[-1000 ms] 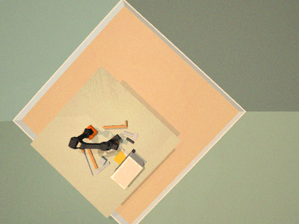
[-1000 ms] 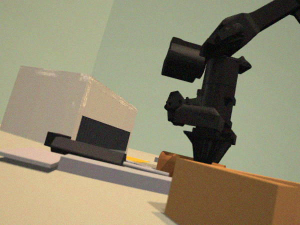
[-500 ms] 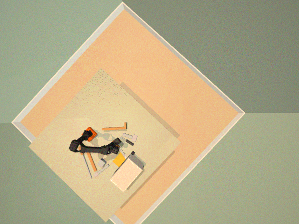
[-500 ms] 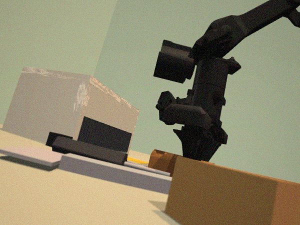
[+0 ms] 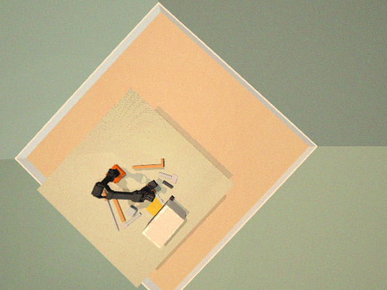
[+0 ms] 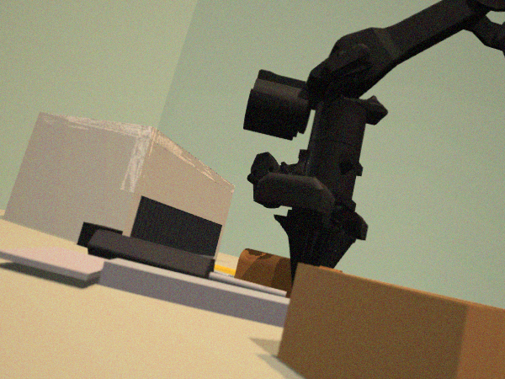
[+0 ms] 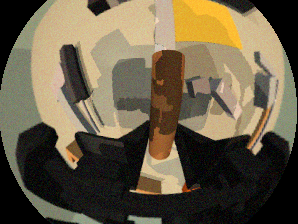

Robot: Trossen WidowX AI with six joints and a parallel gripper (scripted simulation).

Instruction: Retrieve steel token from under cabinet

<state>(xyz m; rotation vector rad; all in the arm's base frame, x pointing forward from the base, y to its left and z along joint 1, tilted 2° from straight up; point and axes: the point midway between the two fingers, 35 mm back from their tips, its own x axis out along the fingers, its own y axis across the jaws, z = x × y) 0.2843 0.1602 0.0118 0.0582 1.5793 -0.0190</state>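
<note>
My gripper tip is now 50 mm short of the dark screwdriver and 120 mm to the right of it. The rest, counted from my gripper tip: token: 340 mm ahead, 70 mm to the right; orange stick: 40 mm behind, 350 mm to the right.
</note>
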